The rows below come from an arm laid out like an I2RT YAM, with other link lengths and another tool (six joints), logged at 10 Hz.
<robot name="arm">
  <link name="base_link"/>
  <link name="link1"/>
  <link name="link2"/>
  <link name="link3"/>
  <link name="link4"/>
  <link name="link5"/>
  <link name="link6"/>
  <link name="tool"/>
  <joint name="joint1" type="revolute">
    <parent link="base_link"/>
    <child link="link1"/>
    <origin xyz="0 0 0.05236" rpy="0 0 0"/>
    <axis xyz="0 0 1"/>
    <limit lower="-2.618" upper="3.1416"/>
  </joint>
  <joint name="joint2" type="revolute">
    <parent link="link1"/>
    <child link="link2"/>
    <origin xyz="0.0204 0.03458 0.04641" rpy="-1.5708 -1.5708 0"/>
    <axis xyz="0 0 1"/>
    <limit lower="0" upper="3.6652"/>
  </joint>
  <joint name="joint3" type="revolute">
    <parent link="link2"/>
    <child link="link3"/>
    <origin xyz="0 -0.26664 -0.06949" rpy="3.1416 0 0"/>
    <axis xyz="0 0 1"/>
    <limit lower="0" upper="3.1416"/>
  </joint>
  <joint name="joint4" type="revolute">
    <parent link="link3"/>
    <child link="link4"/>
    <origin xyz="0.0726 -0.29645 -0.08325" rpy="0 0 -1.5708"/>
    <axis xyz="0 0 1"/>
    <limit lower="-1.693" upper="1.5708"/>
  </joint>
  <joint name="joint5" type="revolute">
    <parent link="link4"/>
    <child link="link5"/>
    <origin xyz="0.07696 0.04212 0.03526" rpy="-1.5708 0 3.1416"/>
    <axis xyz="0 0 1"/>
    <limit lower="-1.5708" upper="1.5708"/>
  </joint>
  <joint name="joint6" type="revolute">
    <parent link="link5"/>
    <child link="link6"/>
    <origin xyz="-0.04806 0 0.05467" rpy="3.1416 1.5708 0"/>
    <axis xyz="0 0 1"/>
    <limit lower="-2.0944" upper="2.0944"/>
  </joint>
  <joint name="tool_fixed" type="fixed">
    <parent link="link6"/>
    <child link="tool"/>
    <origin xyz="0.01 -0.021 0.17" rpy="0.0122 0 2.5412"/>
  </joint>
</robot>
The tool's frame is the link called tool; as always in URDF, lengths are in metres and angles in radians.
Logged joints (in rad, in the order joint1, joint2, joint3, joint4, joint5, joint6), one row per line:
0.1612 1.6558 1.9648 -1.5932 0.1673 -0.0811
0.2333 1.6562 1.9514 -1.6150 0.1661 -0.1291
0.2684 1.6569 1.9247 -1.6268 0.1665 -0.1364
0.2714 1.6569 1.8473 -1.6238 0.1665 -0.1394
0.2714 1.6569 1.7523 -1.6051 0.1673 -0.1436
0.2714 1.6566 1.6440 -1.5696 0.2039 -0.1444
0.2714 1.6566 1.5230 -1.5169 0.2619 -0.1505
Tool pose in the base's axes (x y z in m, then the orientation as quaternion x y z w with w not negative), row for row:
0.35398 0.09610 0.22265 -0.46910 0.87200 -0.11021 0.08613
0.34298 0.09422 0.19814 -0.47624 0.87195 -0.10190 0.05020
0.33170 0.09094 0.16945 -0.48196 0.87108 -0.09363 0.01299
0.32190 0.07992 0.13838 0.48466 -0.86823 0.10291 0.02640
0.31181 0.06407 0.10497 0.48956 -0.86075 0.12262 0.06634
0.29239 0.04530 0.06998 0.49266 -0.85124 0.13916 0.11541
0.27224 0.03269 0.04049 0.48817 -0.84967 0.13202 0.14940
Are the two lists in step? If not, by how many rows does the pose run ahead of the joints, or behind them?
The pose runs 2 rows ahead of the joints: the pose in row i belongs to the joints in row i + 2.
